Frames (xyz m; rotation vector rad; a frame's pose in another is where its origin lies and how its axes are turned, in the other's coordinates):
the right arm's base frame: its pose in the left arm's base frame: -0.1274 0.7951 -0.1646 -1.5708 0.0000 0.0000
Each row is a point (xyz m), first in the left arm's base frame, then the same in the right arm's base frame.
Working: the left arm's base frame: its pose in the right arm's base frame: 0.1274 -0.1646 -0.7951 1.5708 0.0000 0.0000

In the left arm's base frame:
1: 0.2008 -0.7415 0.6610
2: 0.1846 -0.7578 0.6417
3: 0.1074 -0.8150 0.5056
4: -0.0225 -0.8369 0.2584
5: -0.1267 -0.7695 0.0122
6: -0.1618 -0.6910 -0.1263
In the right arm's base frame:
1: 0.3282 -0.8256 -1.5366
2: 0.3120 -0.8063 -1.5529
3: 0.2348 -0.6702 -1.6101
4: 0.1049 -0.4230 -1.6320
5: 0.0007 -0.1768 -1.5646
6: -0.0344 -0.0383 -1.4861

